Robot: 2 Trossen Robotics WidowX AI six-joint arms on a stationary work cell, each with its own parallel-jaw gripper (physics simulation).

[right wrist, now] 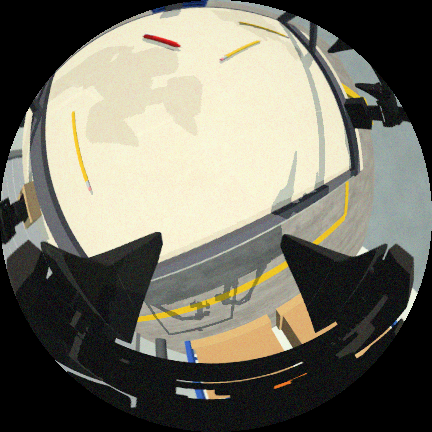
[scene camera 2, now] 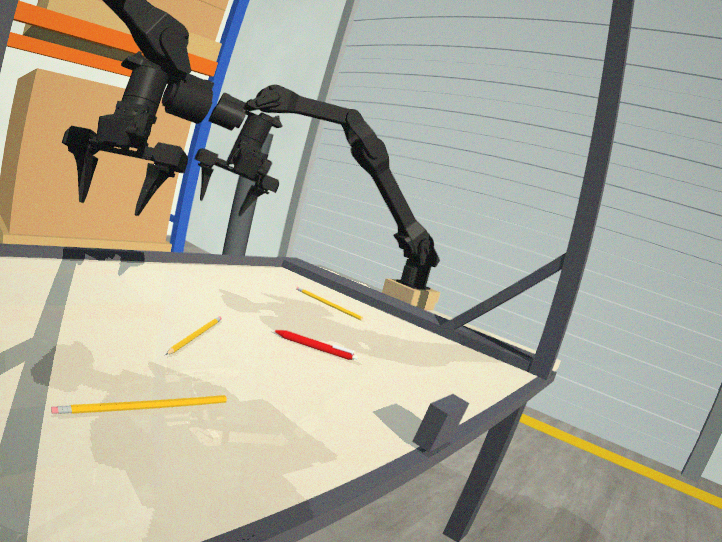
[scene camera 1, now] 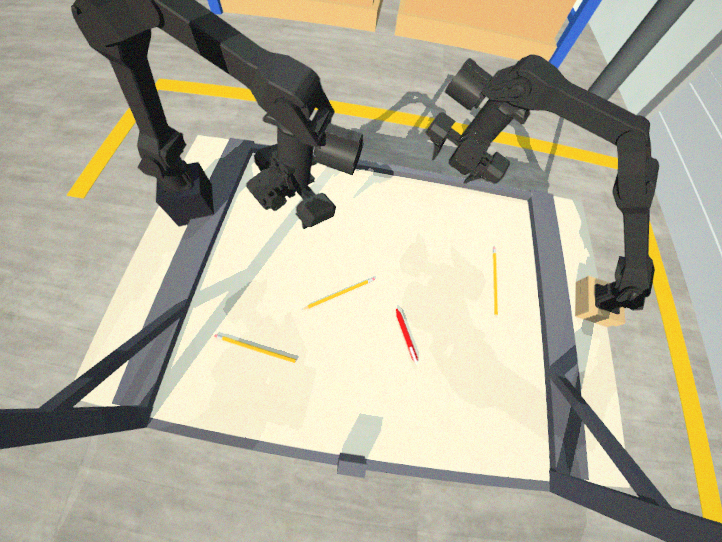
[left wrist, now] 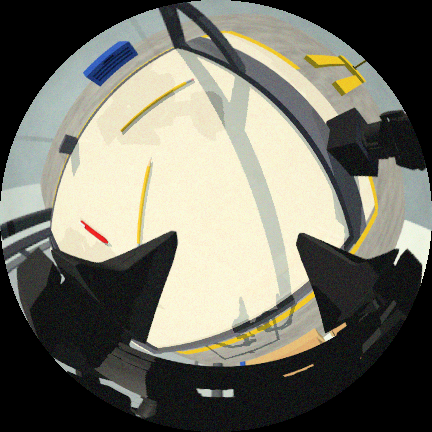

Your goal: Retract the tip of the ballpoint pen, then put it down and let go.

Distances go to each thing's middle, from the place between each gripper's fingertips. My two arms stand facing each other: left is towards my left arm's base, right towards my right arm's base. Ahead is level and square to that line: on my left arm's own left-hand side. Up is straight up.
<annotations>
My right gripper is now 38 cm past the red ballpoint pen (scene camera 2: 335, 350), 1 cm to the right of it and 14 cm above it. From my right hand the other things lie so: tan block (scene camera 1: 585, 308) 18 cm behind, 46 cm to the right, 12 cm below; small grey block (scene camera 2: 442, 418) 65 cm behind, 7 cm to the left, 11 cm below.
Right now my left hand is 160 mm past the red ballpoint pen, 300 mm to the left of it and 140 mm above it. Also, from my left hand: tan block: 40 mm ahead, 770 mm to the right, 120 mm below; then small grey block: 430 mm behind, 240 mm to the right, 120 mm below.
</annotations>
